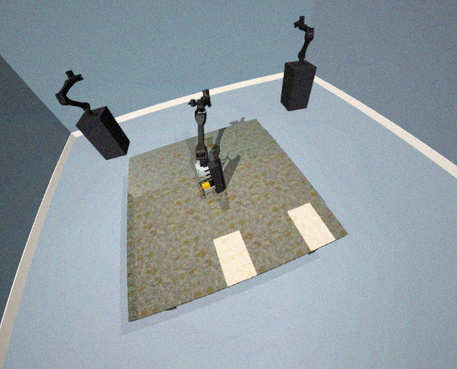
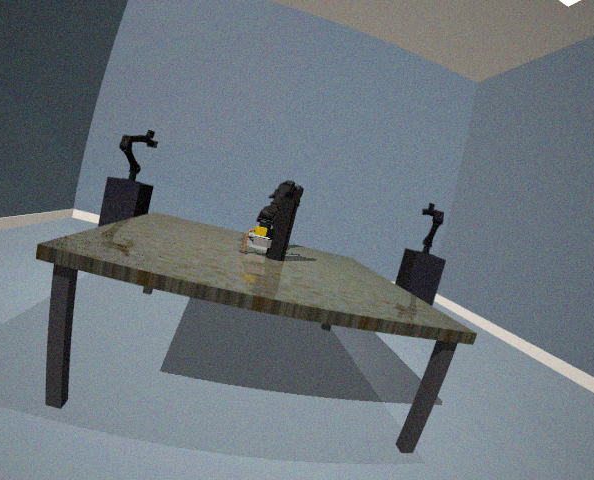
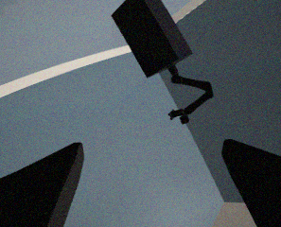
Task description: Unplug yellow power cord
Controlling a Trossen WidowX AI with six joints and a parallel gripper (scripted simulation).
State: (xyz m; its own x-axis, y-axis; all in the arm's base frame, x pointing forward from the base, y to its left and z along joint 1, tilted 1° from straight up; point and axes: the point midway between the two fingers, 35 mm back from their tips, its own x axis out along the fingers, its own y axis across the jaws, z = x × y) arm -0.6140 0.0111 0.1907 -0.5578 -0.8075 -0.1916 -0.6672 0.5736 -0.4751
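Right now my gripper tip is 880 mm short of the yellow plug, 120 mm above it and 30 mm to the right of it.
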